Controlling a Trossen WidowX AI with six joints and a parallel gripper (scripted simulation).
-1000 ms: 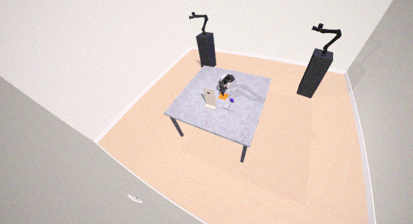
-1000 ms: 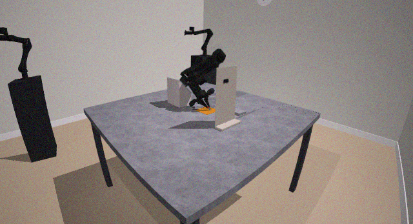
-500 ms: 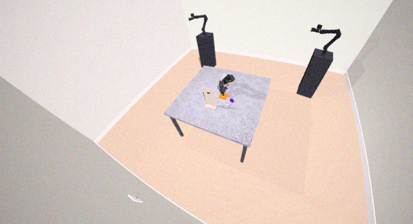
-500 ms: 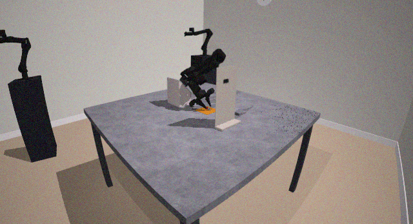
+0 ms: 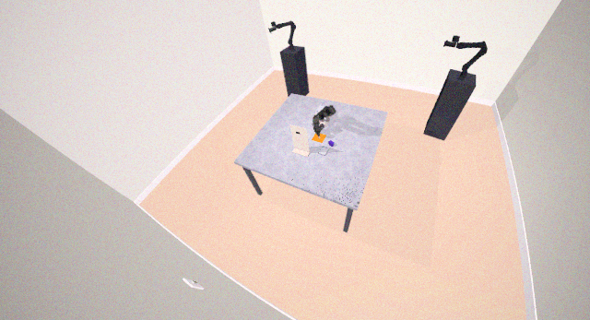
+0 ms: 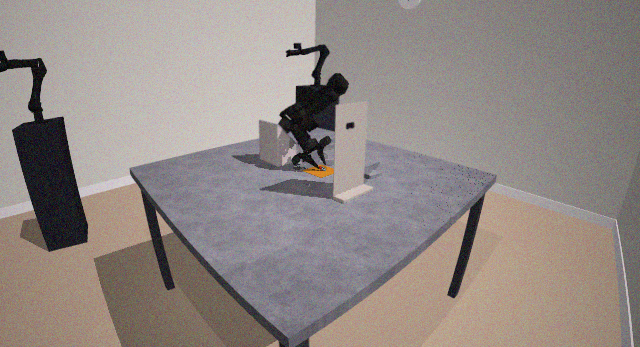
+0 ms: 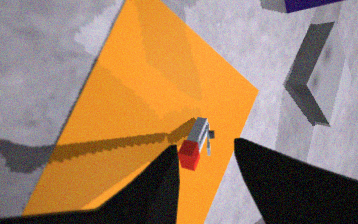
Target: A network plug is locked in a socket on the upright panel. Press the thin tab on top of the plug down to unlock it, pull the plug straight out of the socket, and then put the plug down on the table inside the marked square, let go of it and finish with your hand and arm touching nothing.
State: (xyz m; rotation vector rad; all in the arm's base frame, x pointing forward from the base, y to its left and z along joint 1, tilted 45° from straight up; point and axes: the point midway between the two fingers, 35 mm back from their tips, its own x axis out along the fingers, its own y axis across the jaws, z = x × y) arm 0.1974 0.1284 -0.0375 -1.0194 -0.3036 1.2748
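Right now my gripper tip is 1 cm above the network plug. The rest, counted from my gripper tip: flat pale plate 14 cm to the left, 14 cm ahead, 1 cm below; then purple object 16 cm to the left, 3 cm ahead; then orange marked square 2 cm below, 1 cm behind.
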